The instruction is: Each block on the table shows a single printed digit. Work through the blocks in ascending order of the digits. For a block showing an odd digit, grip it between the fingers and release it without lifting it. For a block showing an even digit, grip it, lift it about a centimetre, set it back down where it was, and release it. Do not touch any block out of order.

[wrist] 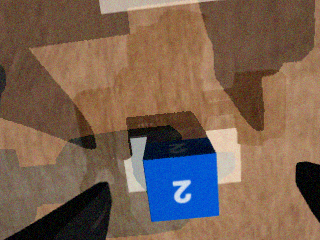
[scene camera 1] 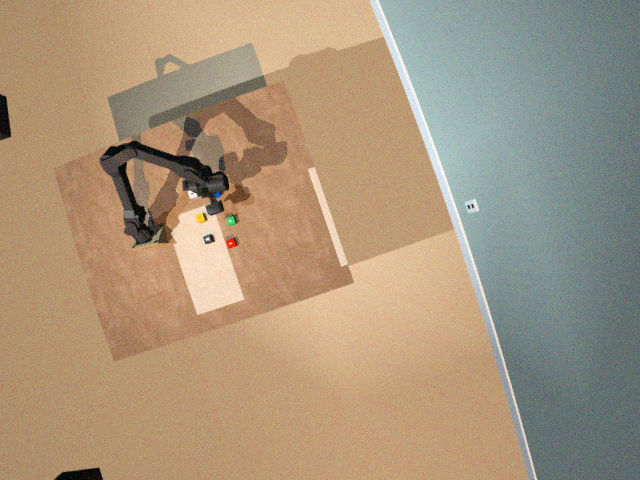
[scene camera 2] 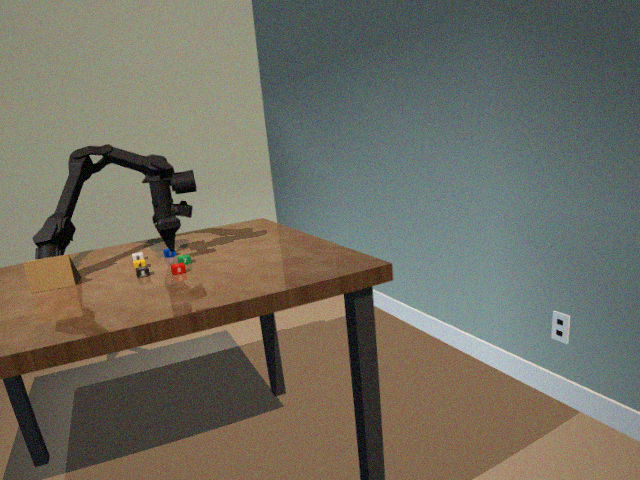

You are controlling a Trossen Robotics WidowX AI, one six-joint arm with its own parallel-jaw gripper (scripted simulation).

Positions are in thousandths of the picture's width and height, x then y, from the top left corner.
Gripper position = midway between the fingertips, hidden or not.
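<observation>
There is a blue block (wrist: 567,735) in the wrist view. My gripper, visible both there (wrist: 633,760) and from further out (scene camera 2: 266,518), is open and holds nothing.
</observation>
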